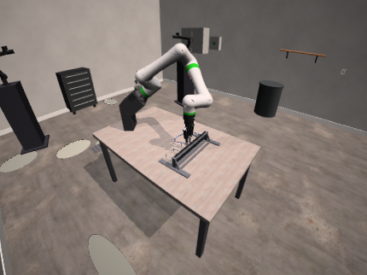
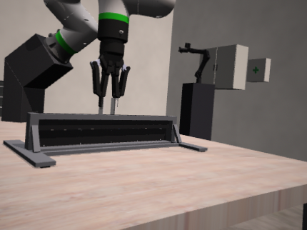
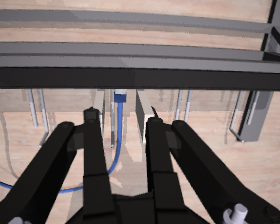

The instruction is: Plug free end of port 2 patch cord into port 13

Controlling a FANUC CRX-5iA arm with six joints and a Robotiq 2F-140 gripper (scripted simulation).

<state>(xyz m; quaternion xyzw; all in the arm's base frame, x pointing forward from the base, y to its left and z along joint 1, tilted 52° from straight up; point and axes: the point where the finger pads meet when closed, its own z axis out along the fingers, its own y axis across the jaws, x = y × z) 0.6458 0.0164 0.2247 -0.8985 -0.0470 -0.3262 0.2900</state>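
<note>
My hand is 10 mm short of the pale plug and 40 mm above it.
</note>
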